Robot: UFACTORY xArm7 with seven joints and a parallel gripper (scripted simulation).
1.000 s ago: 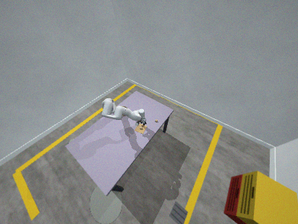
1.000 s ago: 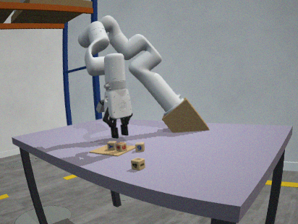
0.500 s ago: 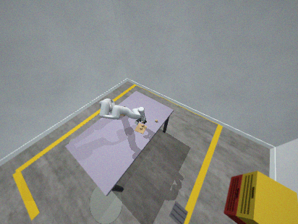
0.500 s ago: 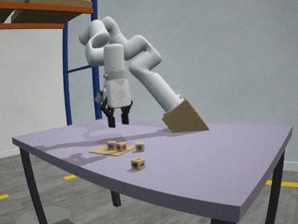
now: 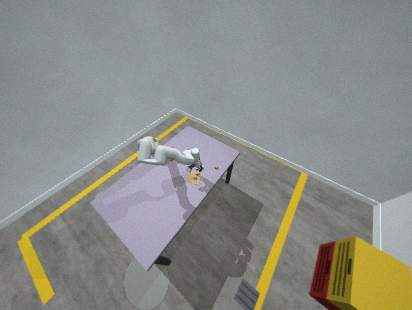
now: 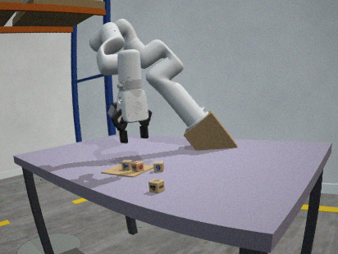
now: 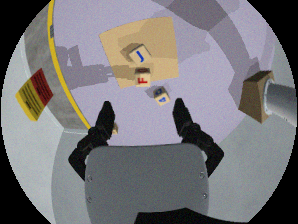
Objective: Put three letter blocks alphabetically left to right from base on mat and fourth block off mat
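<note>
My gripper is now 11 cm above the tan mat, 5 cm to the left of it and 1 cm past it.
</note>
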